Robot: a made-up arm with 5 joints. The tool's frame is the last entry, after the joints. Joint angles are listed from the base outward. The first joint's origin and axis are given. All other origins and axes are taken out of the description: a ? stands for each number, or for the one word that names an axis. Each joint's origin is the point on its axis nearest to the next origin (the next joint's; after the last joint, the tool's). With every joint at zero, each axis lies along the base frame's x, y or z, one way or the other. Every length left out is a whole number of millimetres.
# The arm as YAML. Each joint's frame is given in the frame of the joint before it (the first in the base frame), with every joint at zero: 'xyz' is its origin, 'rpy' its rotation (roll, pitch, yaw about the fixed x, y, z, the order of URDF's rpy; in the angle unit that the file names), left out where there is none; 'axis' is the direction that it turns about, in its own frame. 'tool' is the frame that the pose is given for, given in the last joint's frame.
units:
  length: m
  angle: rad
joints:
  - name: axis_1
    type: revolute
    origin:
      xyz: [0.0, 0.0, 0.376]
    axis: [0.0, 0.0, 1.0]
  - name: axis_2
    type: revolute
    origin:
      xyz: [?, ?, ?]
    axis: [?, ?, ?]
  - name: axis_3
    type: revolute
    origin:
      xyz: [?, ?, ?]
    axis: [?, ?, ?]
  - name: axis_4
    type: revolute
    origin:
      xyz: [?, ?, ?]
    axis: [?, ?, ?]
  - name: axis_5
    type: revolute
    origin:
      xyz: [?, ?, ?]
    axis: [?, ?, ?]
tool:
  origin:
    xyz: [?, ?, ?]
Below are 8 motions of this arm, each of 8 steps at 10 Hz.
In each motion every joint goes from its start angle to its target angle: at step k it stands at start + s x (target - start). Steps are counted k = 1, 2, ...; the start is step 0. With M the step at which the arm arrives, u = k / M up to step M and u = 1 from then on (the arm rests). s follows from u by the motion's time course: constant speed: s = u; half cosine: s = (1 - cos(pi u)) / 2; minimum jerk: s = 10 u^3 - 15 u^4 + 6 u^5.
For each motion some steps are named. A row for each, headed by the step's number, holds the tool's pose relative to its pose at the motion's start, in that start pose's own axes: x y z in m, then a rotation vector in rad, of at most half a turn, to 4 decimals.
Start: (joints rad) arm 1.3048 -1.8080 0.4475 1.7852 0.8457
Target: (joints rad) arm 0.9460 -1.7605 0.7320 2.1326 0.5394
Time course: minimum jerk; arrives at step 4
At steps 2, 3, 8:
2: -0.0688 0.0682 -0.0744 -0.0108 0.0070 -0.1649
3: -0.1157 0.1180 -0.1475 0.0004 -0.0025 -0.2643
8: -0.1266 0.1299 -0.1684 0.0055 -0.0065 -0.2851

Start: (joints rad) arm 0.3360 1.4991 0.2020 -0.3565 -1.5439
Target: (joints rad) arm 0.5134 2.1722 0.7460 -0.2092 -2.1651
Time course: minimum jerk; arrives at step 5
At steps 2, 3, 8:
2: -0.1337 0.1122 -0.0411 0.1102 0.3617 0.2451
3: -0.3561 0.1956 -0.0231 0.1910 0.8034 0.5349
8: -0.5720 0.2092 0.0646 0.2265 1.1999 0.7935

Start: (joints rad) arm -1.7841 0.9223 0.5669 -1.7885 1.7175
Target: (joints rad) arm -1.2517 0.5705 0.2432 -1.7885 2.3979
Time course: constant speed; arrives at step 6
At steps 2, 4, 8:
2: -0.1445 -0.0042 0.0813 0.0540 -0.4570 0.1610
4: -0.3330 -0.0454 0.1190 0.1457 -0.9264 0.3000
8: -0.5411 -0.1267 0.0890 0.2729 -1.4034 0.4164

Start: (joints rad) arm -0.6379 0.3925 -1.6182 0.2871 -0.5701
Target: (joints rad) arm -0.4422 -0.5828 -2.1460 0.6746 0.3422
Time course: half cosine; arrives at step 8
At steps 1, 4, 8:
1: -0.0133 -0.0061 0.0261 0.0087 0.0084 0.0232
4: -0.0680 -0.0953 0.3634 0.2192 0.1275 0.2366
8: 0.0947 -0.2157 0.6673 0.5691 0.2962 0.2292

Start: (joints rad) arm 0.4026 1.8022 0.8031 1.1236 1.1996
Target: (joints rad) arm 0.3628 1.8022 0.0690 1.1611 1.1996
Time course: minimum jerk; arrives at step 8
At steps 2, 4, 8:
2: 0.0398 -0.0209 -0.0030 0.0357 0.0682 0.0068
4: 0.1887 -0.0947 -0.0455 0.1710 0.3298 0.0345
8: 0.3542 -0.1653 -0.1637 0.3373 0.6611 0.0749

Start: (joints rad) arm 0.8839 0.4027 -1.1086 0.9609 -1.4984
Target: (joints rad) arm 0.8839 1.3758 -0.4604 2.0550 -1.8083
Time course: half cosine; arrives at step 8
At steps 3, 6, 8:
3: 0.2196 0.0081 0.0331 -0.1343 -0.1974 0.4976
6: 0.4553 0.1295 0.1569 -0.6634 -0.4457 1.3880
8: 0.4839 0.1734 0.1863 -0.8640 -0.4999 1.6112

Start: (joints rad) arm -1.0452 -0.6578 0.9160 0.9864 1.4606
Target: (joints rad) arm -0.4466 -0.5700 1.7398 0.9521 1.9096
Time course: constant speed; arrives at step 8
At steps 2, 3, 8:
2: -0.0565 -0.0110 0.0214 -0.0198 -0.1999 -0.0810
3: -0.0848 -0.0106 0.0298 -0.0390 -0.2947 -0.1220
8: -0.2065 0.0564 0.0516 -0.2232 -0.7123 -0.3018

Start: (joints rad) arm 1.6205 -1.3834 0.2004 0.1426 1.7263
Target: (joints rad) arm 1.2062 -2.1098 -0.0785 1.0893 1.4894
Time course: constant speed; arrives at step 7
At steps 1, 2, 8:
1: 0.0350 -0.0118 -0.0251 0.0196 0.0787 -0.0256
2: 0.0720 -0.0217 -0.0558 0.0378 0.1668 -0.0517
8: 0.2470 -0.0225 -0.2873 0.0511 0.7252 -0.1881

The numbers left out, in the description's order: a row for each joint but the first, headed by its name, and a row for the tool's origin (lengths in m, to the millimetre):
axis_2: xyz -0.092 -0.017 0.0, axis 1.0 0.0 0.0
axis_3: xyz 0.0 -0.059 0.044, axis 0.0 0.0 -1.0
axis_4: xyz -0.661 -0.02 0.0, axis 1.0 0.0 0.0
axis_5: xyz 0.0 -0.029 0.035, axis 0.0 -1.0 0.0
tool: xyz 0.19 0.0 -0.056

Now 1 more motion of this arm.
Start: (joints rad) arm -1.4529 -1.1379 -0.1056 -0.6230 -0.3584
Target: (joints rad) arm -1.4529 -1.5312 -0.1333 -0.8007 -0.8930
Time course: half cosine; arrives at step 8
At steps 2, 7, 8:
2: -0.0079 -0.0118 -0.0058 -0.0795 0.0808 -0.0259
7: -0.0784 -0.0942 -0.0028 -0.4804 0.5182 -0.2783
8: -0.0827 -0.0981 -0.0009 -0.4970 0.5376 -0.2945

